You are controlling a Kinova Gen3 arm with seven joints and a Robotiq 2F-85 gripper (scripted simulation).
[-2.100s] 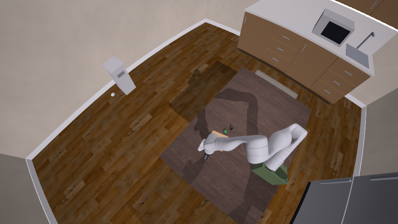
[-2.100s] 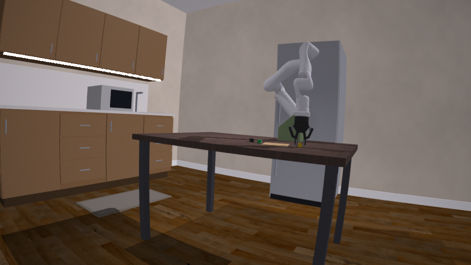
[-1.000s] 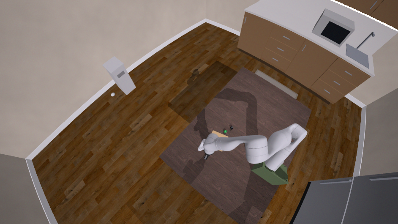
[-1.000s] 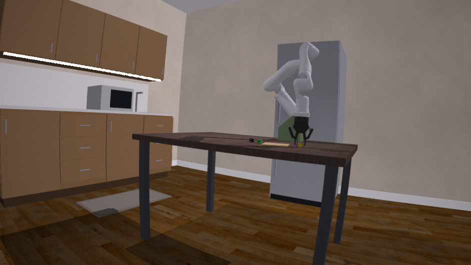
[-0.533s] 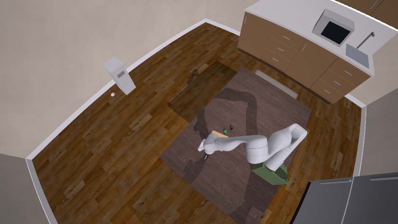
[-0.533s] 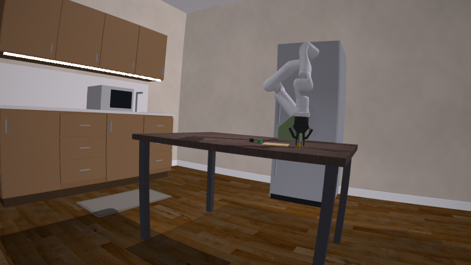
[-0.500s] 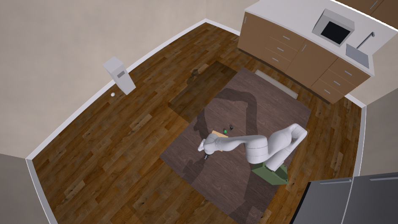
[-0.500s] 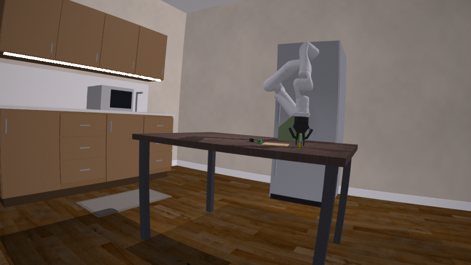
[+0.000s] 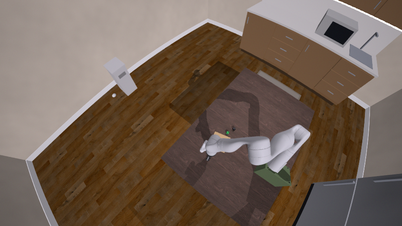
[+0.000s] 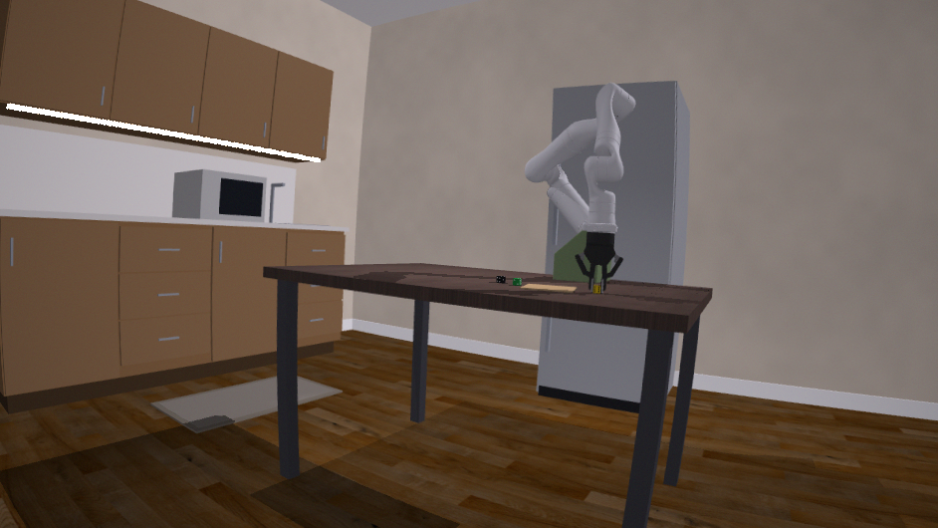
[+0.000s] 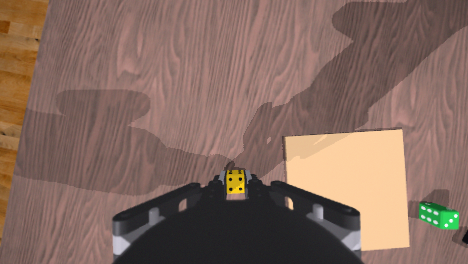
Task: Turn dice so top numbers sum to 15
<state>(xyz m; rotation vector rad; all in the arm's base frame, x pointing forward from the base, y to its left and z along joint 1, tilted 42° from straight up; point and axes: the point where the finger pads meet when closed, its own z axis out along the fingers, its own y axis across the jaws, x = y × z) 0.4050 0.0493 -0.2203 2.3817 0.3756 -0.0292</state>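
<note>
Right now my hand is 20 mm short of the tan mat, 130 mm to the left of it and 20 mm above it. Round my hand: black die (300 mm to the right, 10 mm below); yellow die (10 mm below); green die (20 mm ahead, 240 mm to the right, 10 mm below).
</note>
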